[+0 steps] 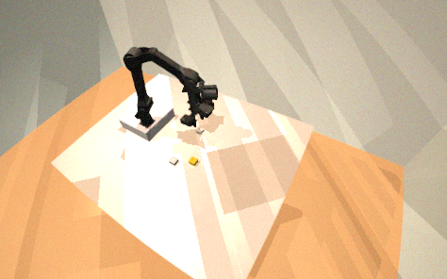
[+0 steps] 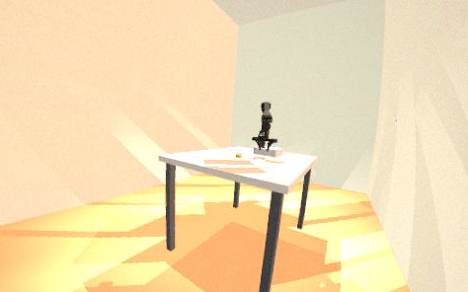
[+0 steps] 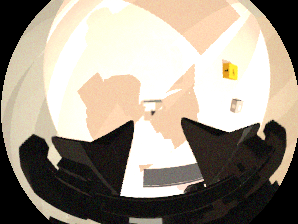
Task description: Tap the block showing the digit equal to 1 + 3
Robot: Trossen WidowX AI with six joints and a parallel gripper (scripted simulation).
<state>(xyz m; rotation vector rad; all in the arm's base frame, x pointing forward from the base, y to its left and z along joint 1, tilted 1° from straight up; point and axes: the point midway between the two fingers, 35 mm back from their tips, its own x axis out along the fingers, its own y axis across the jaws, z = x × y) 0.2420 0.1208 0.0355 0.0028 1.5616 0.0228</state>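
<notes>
The white block is 5 cm below my gripper tip. From my gripper tip the other things lie so: yellow block 17 cm to the right, 8 cm ahead, 5 cm below.
</notes>
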